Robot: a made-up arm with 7 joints.
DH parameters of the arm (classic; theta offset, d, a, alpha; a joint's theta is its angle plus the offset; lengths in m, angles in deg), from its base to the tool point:
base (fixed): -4.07 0 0 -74.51
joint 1: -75.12 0.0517 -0.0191 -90
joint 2: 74 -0.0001 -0.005 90
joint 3: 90 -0.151 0.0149 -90
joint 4: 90 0.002 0.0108 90
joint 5: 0 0.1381 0.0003 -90
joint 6: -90 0 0.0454 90
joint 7: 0 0.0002 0 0
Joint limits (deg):
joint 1: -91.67..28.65
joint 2: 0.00..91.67
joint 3: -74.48..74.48
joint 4: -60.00..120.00
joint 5: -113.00..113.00
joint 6: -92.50..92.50
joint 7: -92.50..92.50
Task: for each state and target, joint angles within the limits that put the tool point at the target. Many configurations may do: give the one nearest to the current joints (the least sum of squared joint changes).
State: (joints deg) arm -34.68 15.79 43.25 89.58 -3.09 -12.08 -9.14
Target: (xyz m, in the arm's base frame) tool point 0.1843 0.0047 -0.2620
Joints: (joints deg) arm -60.81 7.74 50.62 120.00 -3.22 2.00 -9.14
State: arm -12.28 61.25 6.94 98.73 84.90 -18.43 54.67
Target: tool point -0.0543 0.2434 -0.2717
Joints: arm -3.84 35.65 7.19 94.44 85.05 -15.27 54.67
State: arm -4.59 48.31 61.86 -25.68 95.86 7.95 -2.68
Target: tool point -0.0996 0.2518 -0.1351
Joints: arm 26.95 0.00 73.92 -1.53 94.68 12.80 -2.68
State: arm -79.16 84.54 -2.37 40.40 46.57 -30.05 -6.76
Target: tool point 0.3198 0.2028 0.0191
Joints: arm -88.10 46.62 -4.27 76.71 47.47 -3.33 -6.76
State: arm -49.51 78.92 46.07 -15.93 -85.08 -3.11 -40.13
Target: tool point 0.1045 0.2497 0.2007
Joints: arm -59.62 91.67 33.87 21.97 -84.95 0.53 -40.13
